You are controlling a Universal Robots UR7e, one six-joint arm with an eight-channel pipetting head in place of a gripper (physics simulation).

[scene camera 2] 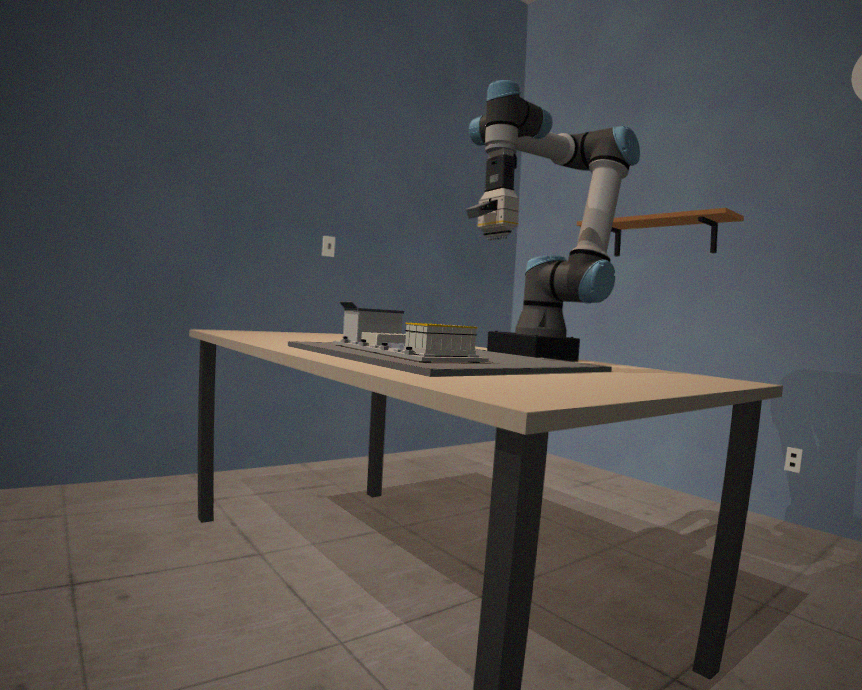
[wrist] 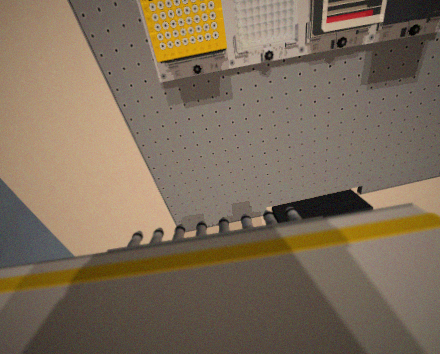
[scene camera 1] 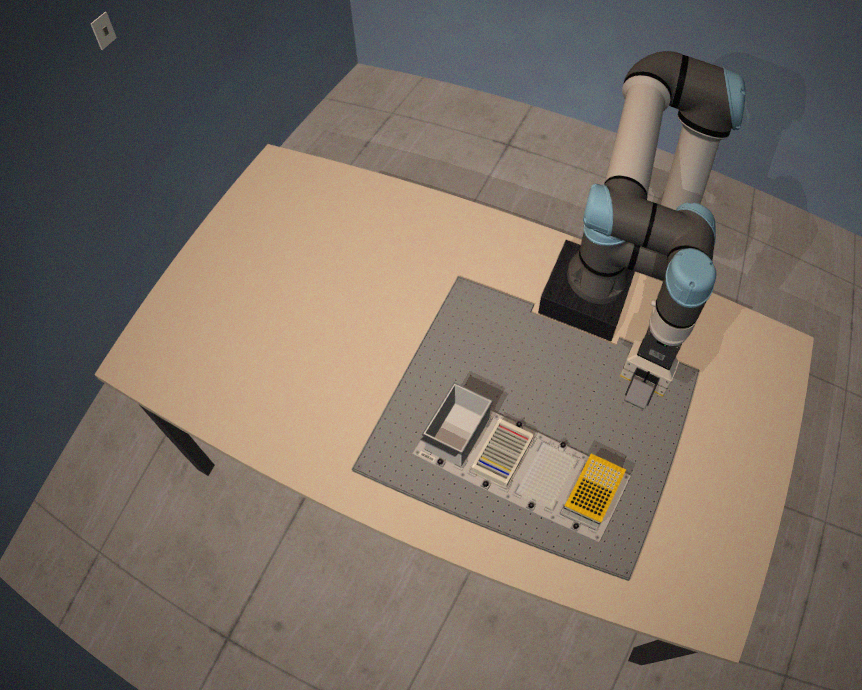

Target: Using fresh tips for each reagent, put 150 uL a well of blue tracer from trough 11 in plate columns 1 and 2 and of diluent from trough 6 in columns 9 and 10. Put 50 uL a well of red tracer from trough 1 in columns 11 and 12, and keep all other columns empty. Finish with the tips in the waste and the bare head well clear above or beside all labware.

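The pipetting head (scene camera 1: 647, 381) (scene camera 2: 497, 235) (wrist: 223, 225) is bare, with short grey nozzles and no tips. It is high above the board's back right part, behind and beside the labware. The yellow tip rack (scene camera 1: 595, 489) (scene camera 2: 439, 341) (wrist: 185, 30) has tips in its back rows and dark holes in front. The pale plate (scene camera 1: 549, 474) (wrist: 265, 22) shows no colour I can make out. The trough block (scene camera 1: 503, 451) shows a red strip at the back and blue near the front; the red strip (wrist: 350, 16) also shows in the wrist view. The waste bin (scene camera 1: 444, 447) (scene camera 2: 370, 325) stands left; its contents are unclear.
The labware stands in a row on a grey perforated board (scene camera 1: 402, 410) (wrist: 250, 125) on the wooden table (scene camera 1: 251, 287). Black knobs line the base plate's edges. The arm's black base (scene camera 1: 575, 309) (scene camera 2: 532, 345) is behind the board. A wall shelf (scene camera 2: 668, 218) shows behind the arm.
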